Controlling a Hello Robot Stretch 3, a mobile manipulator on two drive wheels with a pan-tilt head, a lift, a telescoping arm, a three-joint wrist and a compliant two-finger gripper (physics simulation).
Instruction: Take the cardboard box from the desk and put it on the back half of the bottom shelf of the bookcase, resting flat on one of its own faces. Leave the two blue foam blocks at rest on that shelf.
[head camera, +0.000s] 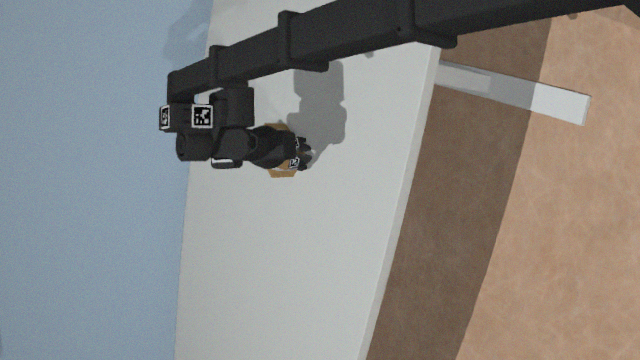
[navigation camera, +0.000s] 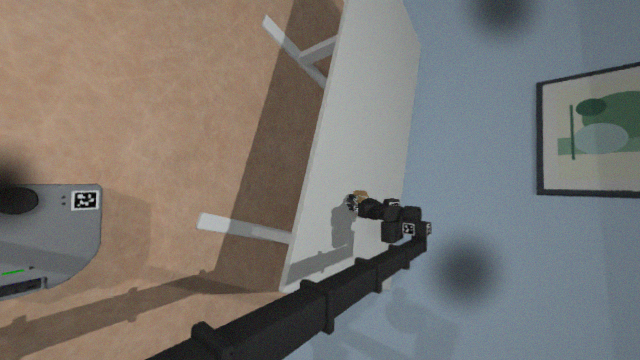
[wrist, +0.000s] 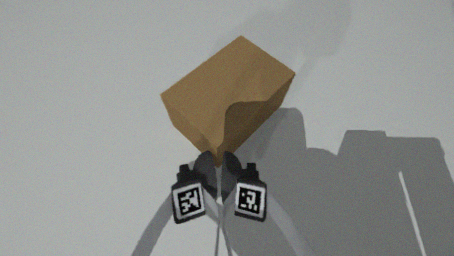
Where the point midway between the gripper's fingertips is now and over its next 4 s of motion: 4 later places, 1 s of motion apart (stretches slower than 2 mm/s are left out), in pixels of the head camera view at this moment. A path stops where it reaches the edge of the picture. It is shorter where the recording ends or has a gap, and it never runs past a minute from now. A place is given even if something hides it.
The gripper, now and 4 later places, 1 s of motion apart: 304, 154; 239, 150; 256, 150; 281, 151; 279, 154
